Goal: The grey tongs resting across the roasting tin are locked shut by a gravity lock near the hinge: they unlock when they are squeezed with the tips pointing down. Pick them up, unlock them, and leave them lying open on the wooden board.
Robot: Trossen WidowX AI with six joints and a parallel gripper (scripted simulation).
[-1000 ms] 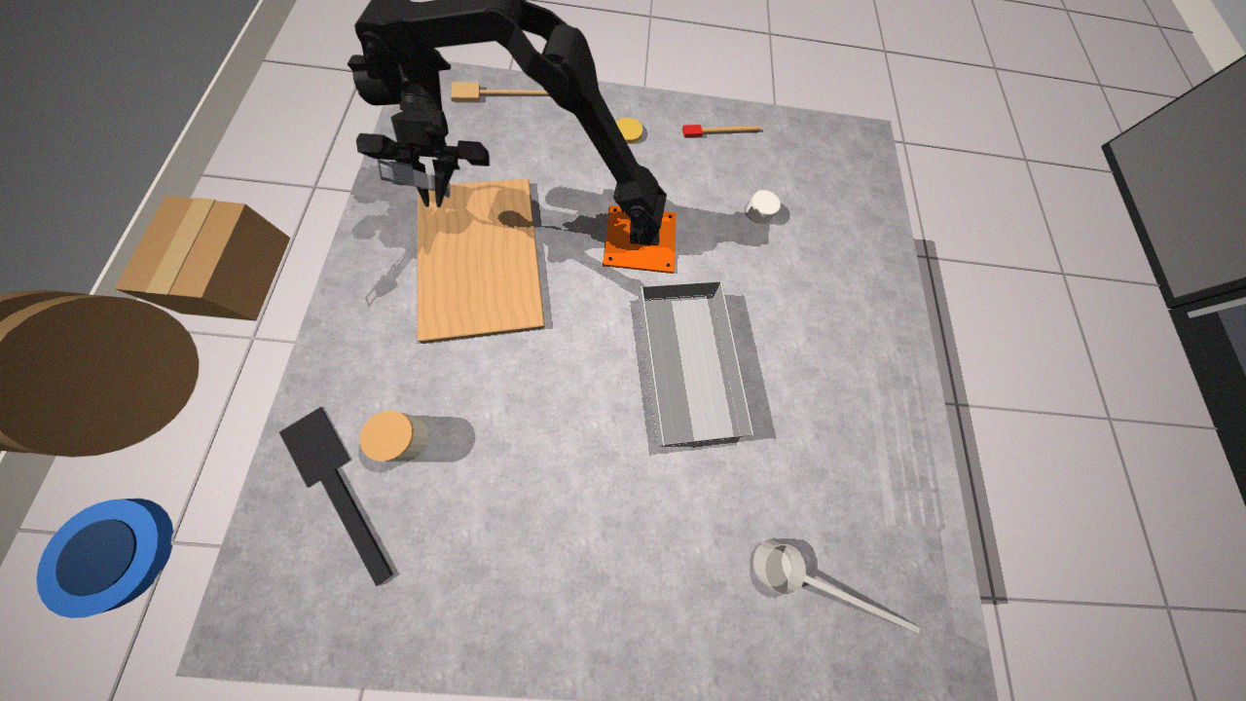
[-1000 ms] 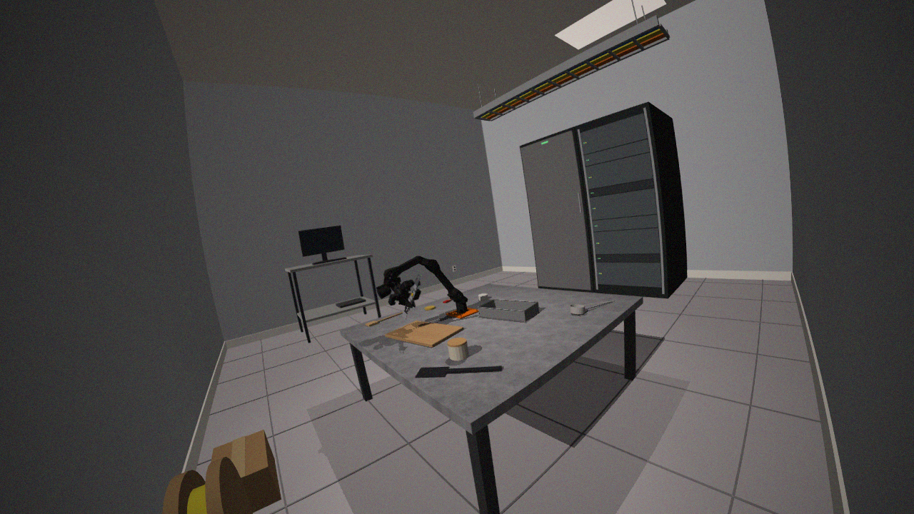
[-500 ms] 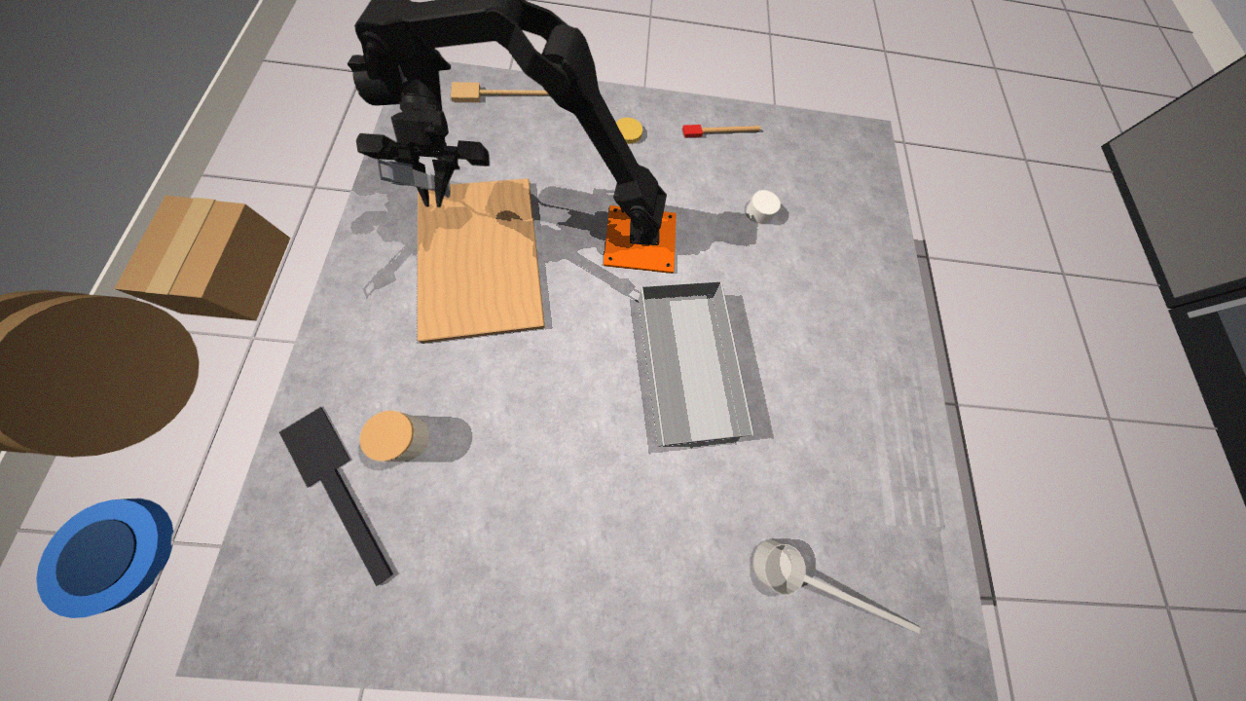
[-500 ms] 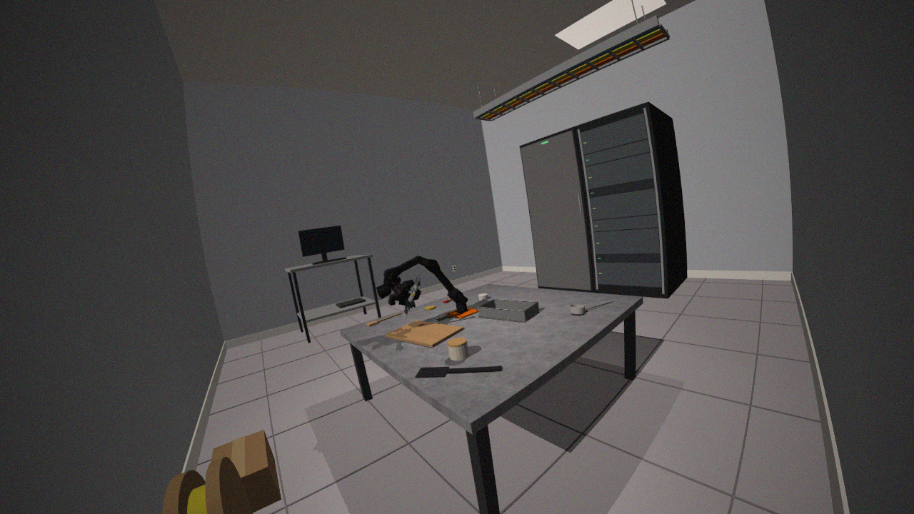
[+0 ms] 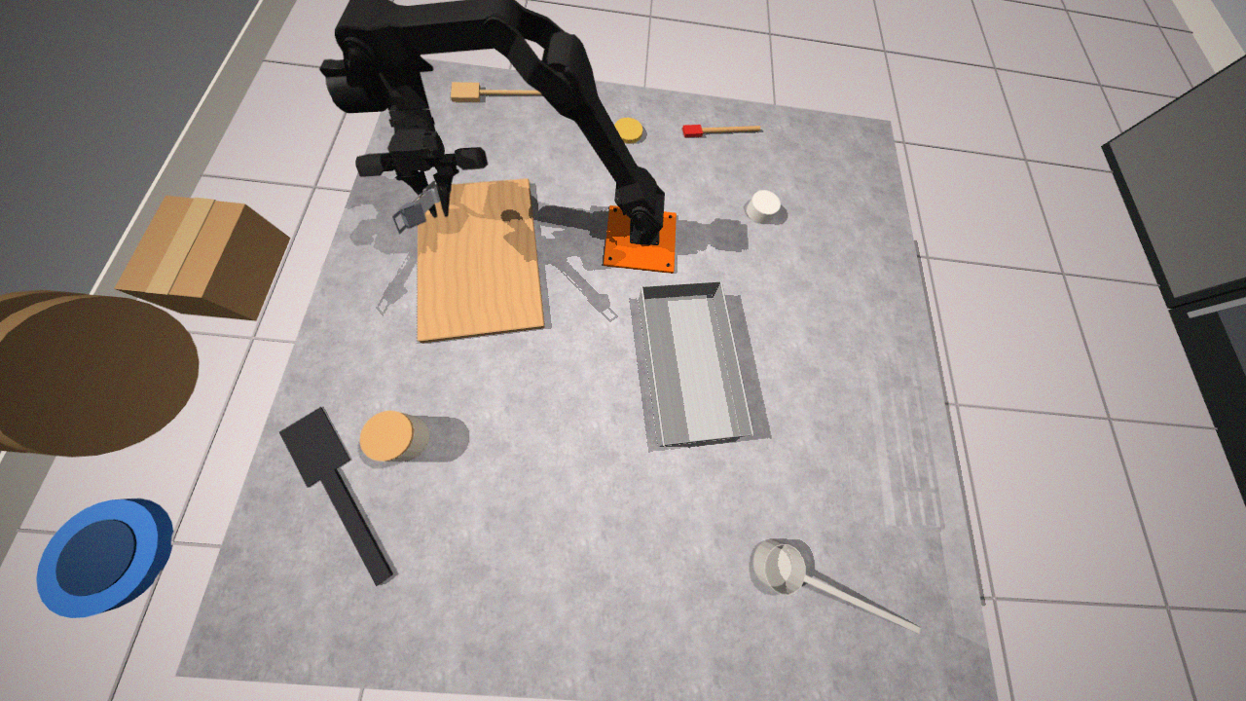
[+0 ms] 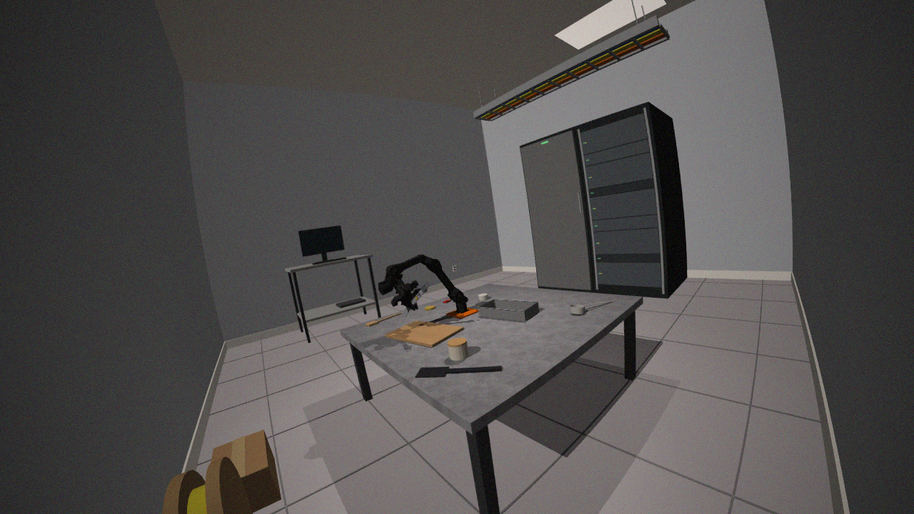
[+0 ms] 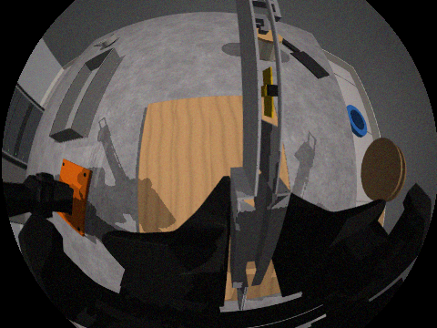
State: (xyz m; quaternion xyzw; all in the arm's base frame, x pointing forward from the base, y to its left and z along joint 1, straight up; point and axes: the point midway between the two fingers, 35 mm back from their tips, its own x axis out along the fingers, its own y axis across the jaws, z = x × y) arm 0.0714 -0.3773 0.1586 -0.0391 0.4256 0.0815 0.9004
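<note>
Right now my gripper tip is 130 mm above the wooden board, 20 mm to the right of it and 10 mm past it. Also, from my gripper tip: black spatula (450 mm ahead, 160 mm to the right, 140 mm below); grey roasting tin (460 mm to the left, 210 mm ahead, 110 mm below); small yellow lock (60 mm above, 20 mm ahead).
</note>
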